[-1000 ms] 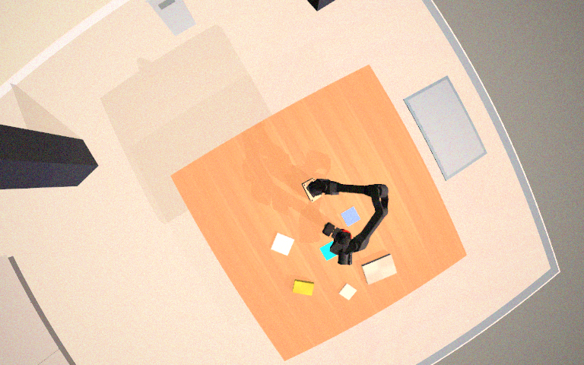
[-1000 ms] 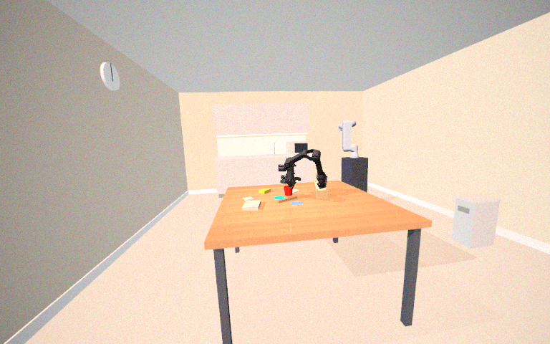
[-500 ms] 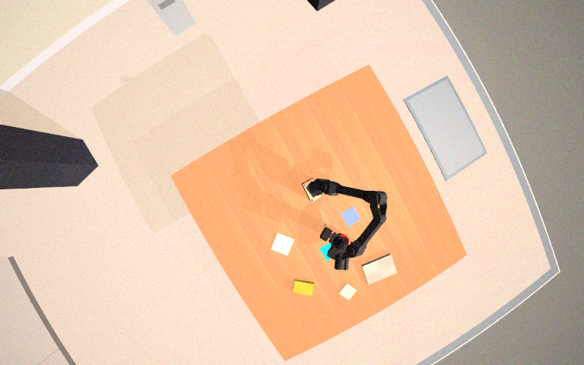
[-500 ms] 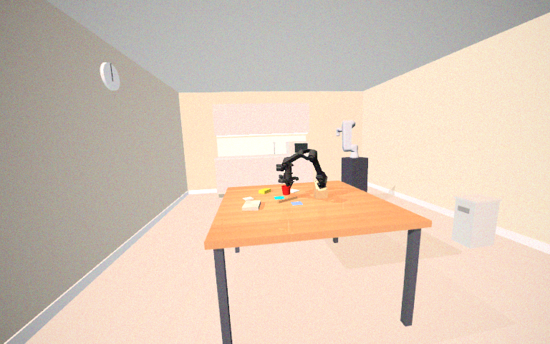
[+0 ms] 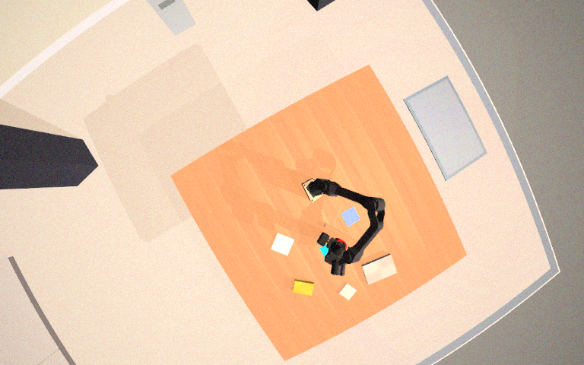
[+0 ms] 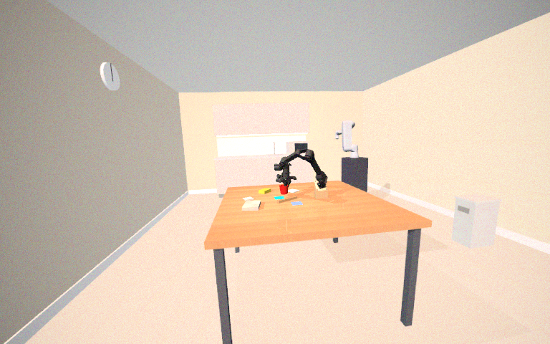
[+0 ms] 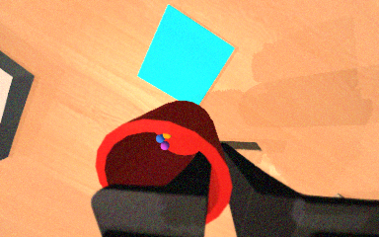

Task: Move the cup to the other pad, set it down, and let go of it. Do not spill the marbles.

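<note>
Now: gripper tip 9 cm above the cyan pad, 5 cm short of it and 4 cm to the left of it. Also, from my gripper tip: long wooden block 8 cm below, 6 cm to the left, 1 cm ahead; red cup 3 cm ahead, 1 cm to the left; light blue pad 16 cm to the left, 9 cm below, 3 cm behind.
</note>
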